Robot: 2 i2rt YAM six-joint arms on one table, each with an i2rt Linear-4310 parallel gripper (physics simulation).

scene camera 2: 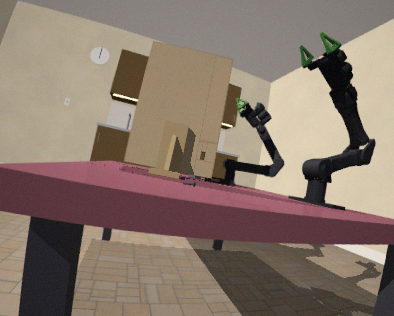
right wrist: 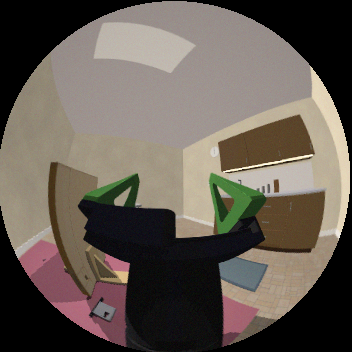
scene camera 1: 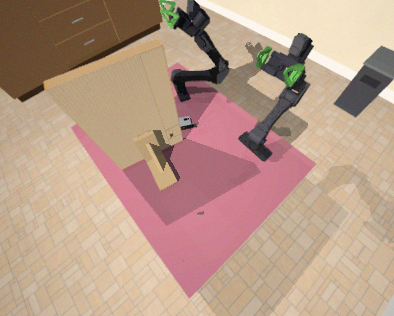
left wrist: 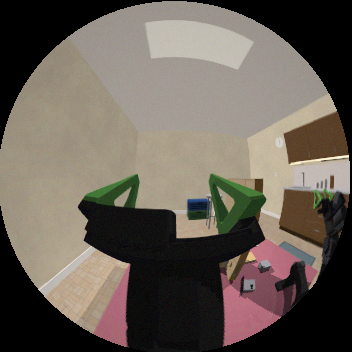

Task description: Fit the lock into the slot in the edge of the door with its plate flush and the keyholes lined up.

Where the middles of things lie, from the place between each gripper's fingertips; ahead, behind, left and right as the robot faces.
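From my right hand, the tan wooden door [scene camera 1: 115, 99] is 260 mm to the left, 400 mm ahead and 230 mm below. There's a wooden foot [scene camera 2: 174, 136] too, and it's well to the left of my right hand, well ahead of it and well below it. Going by its middle, the tan wooden door is nearer to my right hand than to my left gripper.
As for my left gripper, it's 340 mm short of the tan wooden door, 370 mm to the left of it and 280 mm above it. The wooden foot is far ahead of my left hand, far to the right of it and far below it. Going by their middles, the tan wooden door is the nearest to my left gripper of the things named here.
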